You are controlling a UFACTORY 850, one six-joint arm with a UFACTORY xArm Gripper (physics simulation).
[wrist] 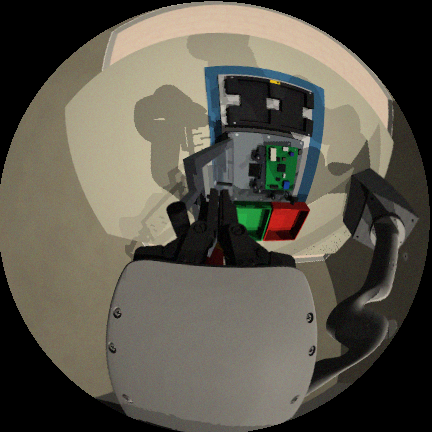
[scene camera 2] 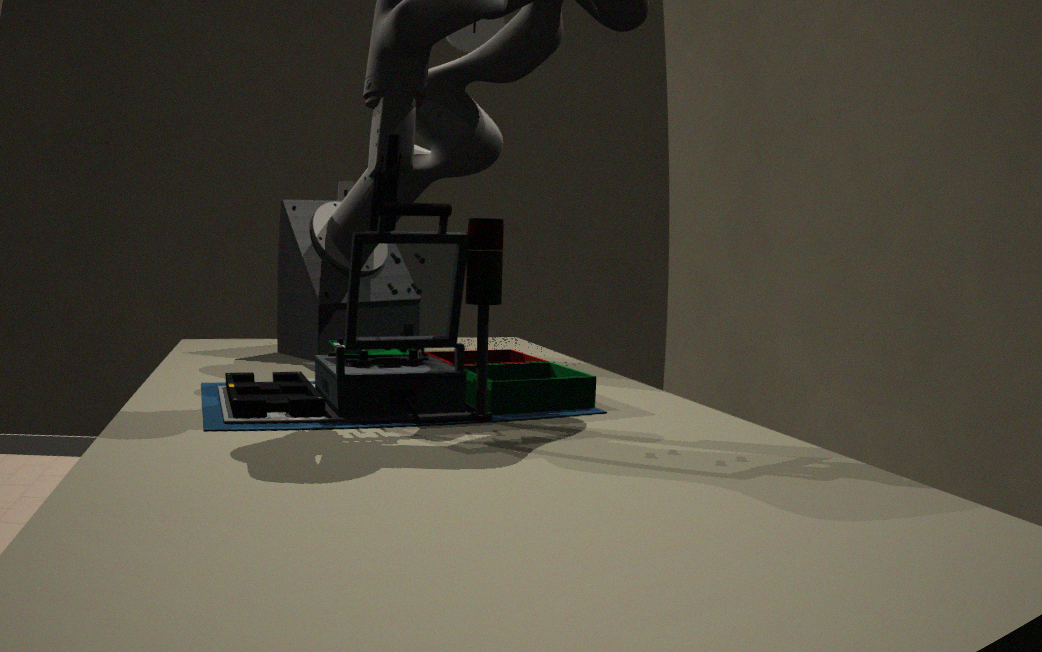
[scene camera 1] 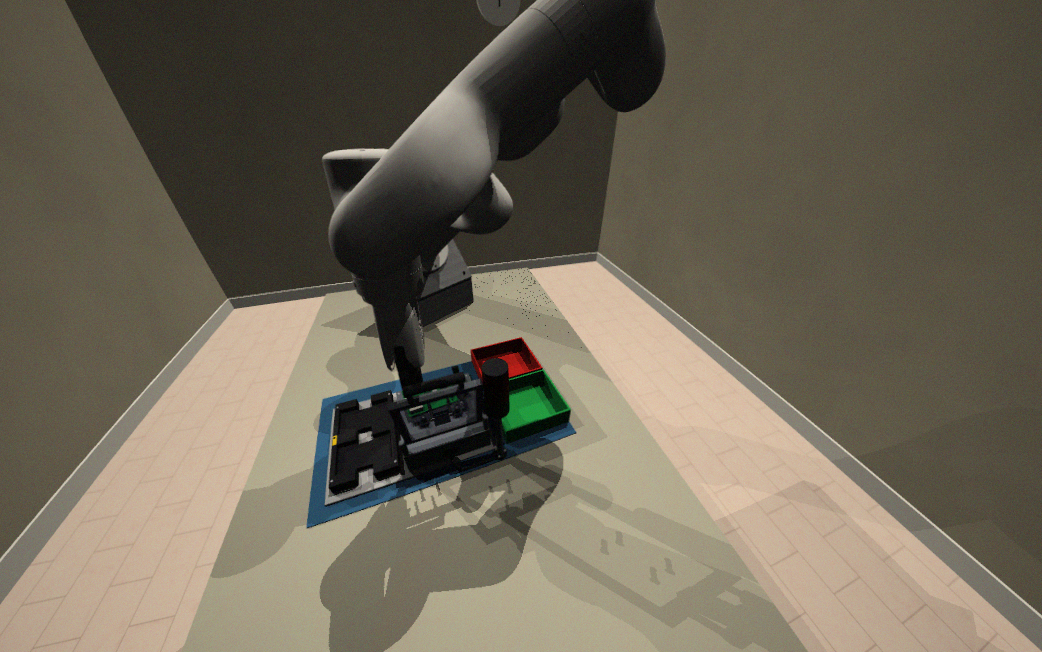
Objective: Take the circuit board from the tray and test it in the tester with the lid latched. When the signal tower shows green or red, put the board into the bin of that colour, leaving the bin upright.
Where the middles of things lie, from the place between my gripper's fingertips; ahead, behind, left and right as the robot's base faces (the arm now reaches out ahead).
Right now my hand is 1 cm past the clear lid (scene camera 1: pixel 417 418), 3 cm to the right of it and 6 cm above it. Round my hand: green bin (scene camera 2: pixel 512 388) 17 cm behind, 17 cm to the left, 22 cm below; then green circuit board (wrist: pixel 281 160) 13 cm behind, 4 cm to the right, 16 cm below; then red bin (wrist: pixel 285 220) 30 cm behind, 10 cm to the left, 22 cm below.
